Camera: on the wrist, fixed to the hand. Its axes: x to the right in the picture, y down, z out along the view.
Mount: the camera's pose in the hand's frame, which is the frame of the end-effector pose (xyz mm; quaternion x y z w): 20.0 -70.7 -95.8 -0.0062 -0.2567 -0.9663 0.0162
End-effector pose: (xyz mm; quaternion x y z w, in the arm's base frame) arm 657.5 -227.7 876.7 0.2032 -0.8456 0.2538 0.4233
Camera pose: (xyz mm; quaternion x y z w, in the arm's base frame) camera 744.5 -228.4 960.4 0.8830 0.0724 -0.4624 0.0363
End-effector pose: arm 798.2 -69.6 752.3 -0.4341 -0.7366 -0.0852 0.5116
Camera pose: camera 809.9 -156.2 835.6 -0.6797 0.5622 0.3889 0.2658
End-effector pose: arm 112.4 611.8 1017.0 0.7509 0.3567 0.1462 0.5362
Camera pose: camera 42.0 704.9 986.0 -0.2983 0.5929 -0.7063 0.2462
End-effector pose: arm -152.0 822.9 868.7 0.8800 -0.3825 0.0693 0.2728
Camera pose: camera -79.5 900.8 925.7 -0.4000 -0.7737 0.4908 0.0213
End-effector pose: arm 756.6 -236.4 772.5 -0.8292 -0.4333 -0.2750 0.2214
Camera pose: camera 681.3 -245.3 866.5 -0.3333 0.8634 0.0082 0.3785
